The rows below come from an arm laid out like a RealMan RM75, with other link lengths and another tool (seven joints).
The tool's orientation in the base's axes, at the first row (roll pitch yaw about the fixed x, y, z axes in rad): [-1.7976, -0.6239, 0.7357]
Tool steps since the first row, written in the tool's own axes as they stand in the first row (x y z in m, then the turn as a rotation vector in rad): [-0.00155, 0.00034, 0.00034, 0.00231, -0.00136, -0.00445]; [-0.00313, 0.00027, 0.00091, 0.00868, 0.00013, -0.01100]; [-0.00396, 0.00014, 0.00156, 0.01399, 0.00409, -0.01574]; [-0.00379, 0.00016, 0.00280, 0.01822, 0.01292, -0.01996]
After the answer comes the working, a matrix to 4 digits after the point.
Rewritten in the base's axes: [-0.00093, -0.00050, -0.00124, 0.00309, -0.00264, 0.00324]; [-0.00224, -0.00091, -0.00221, 0.01142, -0.00416, 0.00698]; [-0.00317, -0.00086, -0.00271, 0.01952, -0.00426, 0.00781]; [-0.00375, 0.00024, -0.00285, 0.02947, -0.00347, 0.00407]
The tool's axes in the first row as the columns of a matrix, in the base's axes (rounded; the answer above uses it unrounded):
[0.6017, 0.5729, -0.5565]
[0.5447, 0.2153, 0.8105]
[0.5842, -0.7908, -0.1825]

